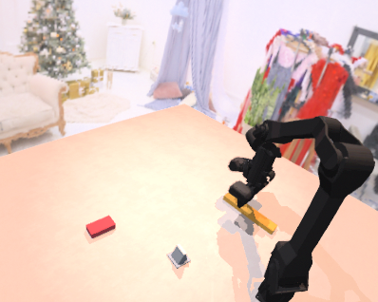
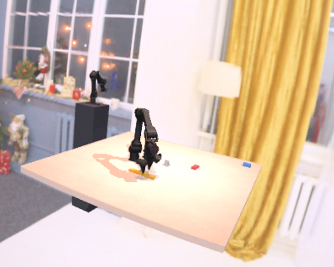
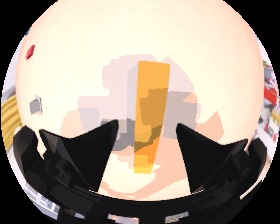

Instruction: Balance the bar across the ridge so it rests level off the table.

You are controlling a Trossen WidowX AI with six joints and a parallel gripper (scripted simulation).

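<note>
Right now my gripper tip is 30 mm past the bar and 20 mm above it. The rest, counted from my gripper tip: blue block: 690 mm to the left, 530 mm ahead, 10 mm below; red block: 370 mm to the left, 210 mm ahead, 20 mm below.
</note>
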